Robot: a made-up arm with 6 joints.
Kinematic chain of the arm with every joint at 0, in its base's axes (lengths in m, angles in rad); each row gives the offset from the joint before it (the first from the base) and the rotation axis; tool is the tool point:
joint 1: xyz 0 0 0.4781 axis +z
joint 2: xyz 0 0 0 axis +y
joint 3: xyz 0 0 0.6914 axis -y
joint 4: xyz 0 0 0 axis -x
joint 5: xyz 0.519 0 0 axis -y
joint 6: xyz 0 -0.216 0 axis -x
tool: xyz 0 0 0
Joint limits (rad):
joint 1: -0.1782..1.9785
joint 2: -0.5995..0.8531
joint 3: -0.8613..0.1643
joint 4: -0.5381..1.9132
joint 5: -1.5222..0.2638
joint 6: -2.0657..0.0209
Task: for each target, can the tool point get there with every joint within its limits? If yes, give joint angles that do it. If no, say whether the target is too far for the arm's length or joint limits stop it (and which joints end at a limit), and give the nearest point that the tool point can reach.
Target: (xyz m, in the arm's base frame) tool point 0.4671 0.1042 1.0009
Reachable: yes | joints 0.6874 -0.0939 -0.4029 -0.0373 -1.0342 -0.4309
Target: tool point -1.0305 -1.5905 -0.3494
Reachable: no: too far | nearest point 0.2988 -0.2423 0.4350 | short by 2.049 m
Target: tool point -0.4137 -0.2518 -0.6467
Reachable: no: joint limits stop it (at a limit: joint 1, joint 2, joint 3, joint 4) | nearest point 0.2988 -0.2423 0.4350 | short by 1.295 m
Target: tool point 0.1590 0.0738 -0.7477
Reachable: no: joint limits stop it (at a limit: joint 2, joint 4) | nearest point 0.4076 0.1892 0.4140 | short by 1.194 m
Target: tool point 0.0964 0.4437 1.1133
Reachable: yes | joints 1.7755 -0.1658 -0.4667 0.5461 -0.6555 -1.8427
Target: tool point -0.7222 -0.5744 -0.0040
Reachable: no: joint limits stop it (at a limit: joint 1, joint 2, joint 3, joint 4) | nearest point 0.2988 -0.2423 0.4350 | short by 1.160 m
